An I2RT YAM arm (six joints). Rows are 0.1 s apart.
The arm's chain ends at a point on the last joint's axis. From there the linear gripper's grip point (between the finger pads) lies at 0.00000 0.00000 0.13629 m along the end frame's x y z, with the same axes.
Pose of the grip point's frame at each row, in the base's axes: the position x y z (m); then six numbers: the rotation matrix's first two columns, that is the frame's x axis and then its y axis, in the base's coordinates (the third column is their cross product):
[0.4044 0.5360 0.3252 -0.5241 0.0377 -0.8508 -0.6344 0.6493 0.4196]
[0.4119 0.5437 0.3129 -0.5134 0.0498 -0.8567 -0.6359 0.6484 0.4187]
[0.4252 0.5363 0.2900 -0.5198 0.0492 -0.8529 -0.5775 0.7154 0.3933]
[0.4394 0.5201 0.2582 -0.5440 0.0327 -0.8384 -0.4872 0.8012 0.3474]
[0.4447 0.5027 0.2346 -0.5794 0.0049 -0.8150 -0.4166 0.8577 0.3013]
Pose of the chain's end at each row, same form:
[0.3270 0.4325 0.3683 -0.5241 0.0377 -0.8508 -0.6344 0.6493 0.4196]
[0.3334 0.4402 0.3540 -0.5134 0.0498 -0.8567 -0.6359 0.6484 0.4187]
[0.3394 0.4413 0.3368 -0.5198 0.0492 -0.8529 -0.5775 0.7154 0.3933]
[0.3463 0.4387 0.3154 -0.5440 0.0327 -0.8384 -0.4872 0.8012 0.3474]
[0.3492 0.4326 0.3021 -0.5794 0.0049 -0.8150 -0.4166 0.8577 0.3013]

